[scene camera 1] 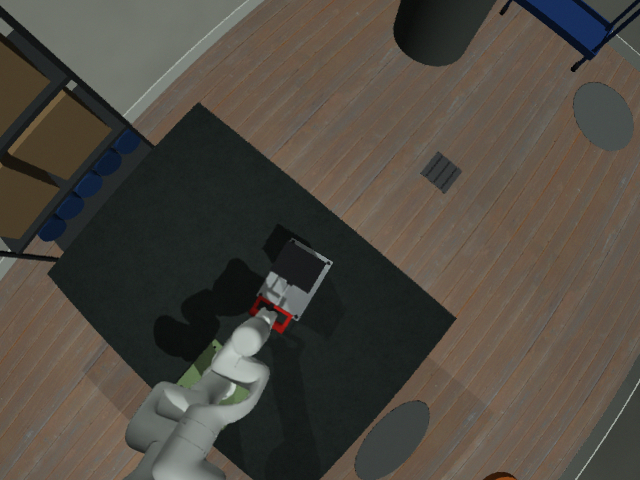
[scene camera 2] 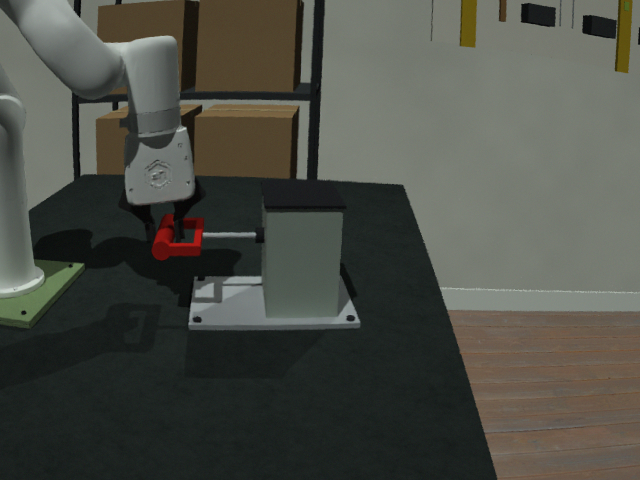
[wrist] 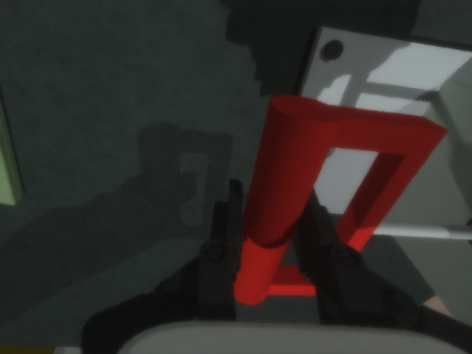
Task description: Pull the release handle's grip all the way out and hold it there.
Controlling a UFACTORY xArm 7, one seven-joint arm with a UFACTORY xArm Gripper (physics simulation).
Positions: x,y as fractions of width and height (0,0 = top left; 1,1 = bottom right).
I see my gripper (scene camera 2: 0.26,0.51) and a base plate (scene camera 1: 0.46,0.63).
My gripper is seen too in the wrist view (wrist: 0.56,0.57). The base plate is seen too in the wrist view (wrist: 0.74,0.20).
